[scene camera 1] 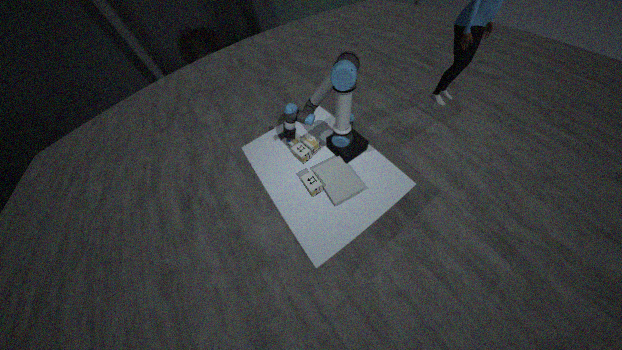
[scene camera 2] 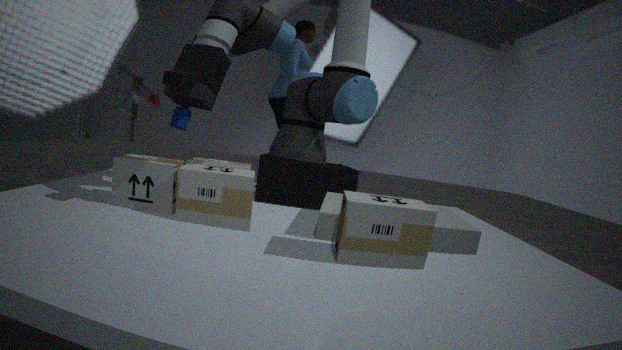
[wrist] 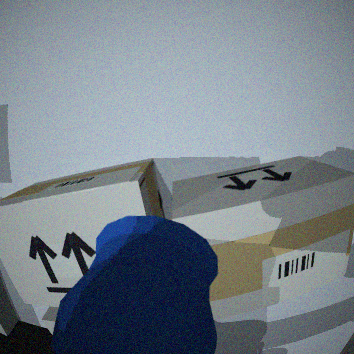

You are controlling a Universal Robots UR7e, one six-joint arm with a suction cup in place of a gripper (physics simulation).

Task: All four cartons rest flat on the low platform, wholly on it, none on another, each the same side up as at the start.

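Seen in the pictures: hand, tool point: (scene camera 2: 177, 127) (wrist: 153, 265); arm's base, link origin: (scene camera 2: 296, 158).
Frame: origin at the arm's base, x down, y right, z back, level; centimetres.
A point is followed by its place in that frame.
The blue suction cup (scene camera 1: 289, 142) @[x -5.7, y 18.8, z -38.0 cm] (scene camera 2: 180, 120) (wrist: 150, 260) is shut with no carton on it; a gap shows above the cartons in scene camera 2. The left carton (scene camera 2: 144, 185) @[x 5.7, y 25.2, z -37.8 cm] (wrist: 240, 270) @[x 1.2, y 23.9, z -32.6 cm] has arrows on a side and a barcode on top. The middle carton (scene camera 1: 302, 151) @[x 1.2, y 8.3, z -32.8 cm] (scene camera 2: 215, 195) @[x 5.1, y 10.1, z -37.5 cm] (wrist: 40, 220) @[x 1.3, y 10.4, z -35.9 cm] has arrows on top. Another carton (scene camera 1: 312, 142) @[x 1.2, y 11.6, z -21.7 cm] (scene camera 2: 240, 164) @[x 1.1, y 10.1, z -21.3 cm] stands behind it, mostly hidden in scene camera 2. The fourth carton (scene camera 1: 311, 182) @[x 1.2, y -19.0, z -40.9 cm] (scene camera 2: 387, 230) @[x 4.8, y -17.3, z -45.1 cm], arrows on top, stands on the table beside the low platform (scene camera 1: 341, 181) @[x 5.8, y -28.1, z -22.2 cm] (scene camera 2: 455, 241) @[x 8.3, y -33.8, z -35.4 cm].
The cartons and platform are on the white table (scene camera 1: 320, 235) @[x 10.6, y -50.4, z -54.3 cm] (scene camera 2: 215, 280) @[x 10.6, y 3.3, z -57.9 cm]. The arm's black base (scene camera 1: 356, 146) @[x 0.5, y -12.5, z 3.2 cm] (scene camera 2: 305, 181) @[x 4.2, y -3.4, z -10.2 cm] stands behind the platform. A person (scene camera 1: 462, 47) (scene camera 2: 291, 65) stands beyond the table. The left three cartons are close together.
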